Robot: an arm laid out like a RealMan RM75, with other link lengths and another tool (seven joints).
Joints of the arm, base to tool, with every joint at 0 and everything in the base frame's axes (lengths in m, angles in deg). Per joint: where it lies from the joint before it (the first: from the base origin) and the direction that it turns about. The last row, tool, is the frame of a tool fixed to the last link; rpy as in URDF.
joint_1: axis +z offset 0 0 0.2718
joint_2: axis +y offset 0 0 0
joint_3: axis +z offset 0 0 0.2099
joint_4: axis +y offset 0 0 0
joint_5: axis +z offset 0 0 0.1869
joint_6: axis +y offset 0 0 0
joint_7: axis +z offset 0 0 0.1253
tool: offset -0.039 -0.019 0.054 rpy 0 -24.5 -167.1
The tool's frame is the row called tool.
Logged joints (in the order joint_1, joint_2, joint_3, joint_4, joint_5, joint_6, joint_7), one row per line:
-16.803 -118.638 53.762 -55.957 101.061 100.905 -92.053
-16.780 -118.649 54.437 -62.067 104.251 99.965 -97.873
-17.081 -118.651 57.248 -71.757 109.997 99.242 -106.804
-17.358 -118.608 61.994 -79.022 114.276 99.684 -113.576
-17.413 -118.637 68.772 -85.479 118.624 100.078 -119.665
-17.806 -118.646 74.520 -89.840 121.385 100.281 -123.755
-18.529 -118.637 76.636 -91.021 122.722 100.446 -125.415
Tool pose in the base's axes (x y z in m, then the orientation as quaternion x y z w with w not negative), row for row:
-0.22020 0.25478 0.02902 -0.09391 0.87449 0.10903 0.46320
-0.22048 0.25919 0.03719 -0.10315 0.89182 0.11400 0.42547
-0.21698 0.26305 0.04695 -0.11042 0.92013 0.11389 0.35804
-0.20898 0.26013 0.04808 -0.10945 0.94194 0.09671 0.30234
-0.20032 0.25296 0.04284 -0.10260 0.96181 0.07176 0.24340
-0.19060 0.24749 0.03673 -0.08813 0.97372 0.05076 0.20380
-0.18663 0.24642 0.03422 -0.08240 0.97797 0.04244 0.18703
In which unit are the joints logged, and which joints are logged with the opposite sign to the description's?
The joints are logged in degrees. Opposite sign: joint_4.
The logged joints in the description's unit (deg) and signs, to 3 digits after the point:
-16.803 -118.638 53.762 55.957 101.061 100.905 -92.053
-16.780 -118.649 54.437 62.067 104.251 99.965 -97.873
-17.081 -118.651 57.248 71.757 109.997 99.242 -106.804
-17.358 -118.608 61.994 79.022 114.276 99.684 -113.576
-17.413 -118.637 68.772 85.479 118.624 100.078 -119.665
-17.806 -118.646 74.520 89.840 121.385 100.281 -123.755
-18.529 -118.637 76.636 91.021 122.722 100.446 -125.415

